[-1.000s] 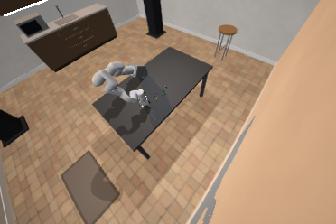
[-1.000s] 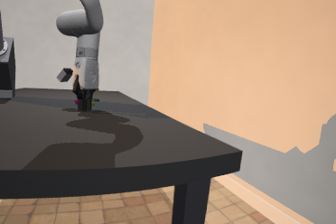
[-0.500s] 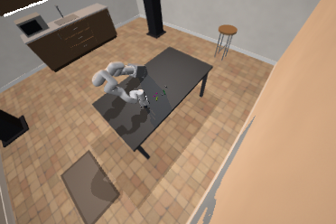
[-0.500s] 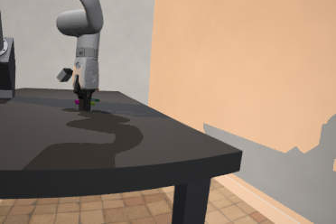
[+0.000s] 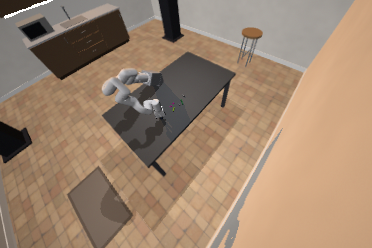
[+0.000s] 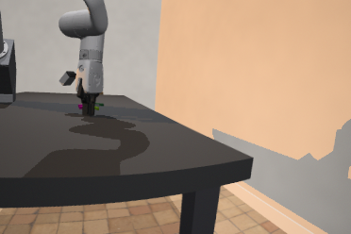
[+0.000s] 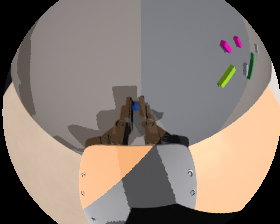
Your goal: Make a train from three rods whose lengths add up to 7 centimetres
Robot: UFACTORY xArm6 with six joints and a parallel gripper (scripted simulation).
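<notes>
Now: hand 30 mm past the magenta rod, 170 mm to the right of it and 20 mm above it. The rest, counted from my hand: pale grey piece: 30 mm ahead, 250 mm to the left, 20 mm below; then blue rod: 20 mm below; then lime rod: 20 mm ahead, 170 mm to the left, 20 mm below.
</notes>
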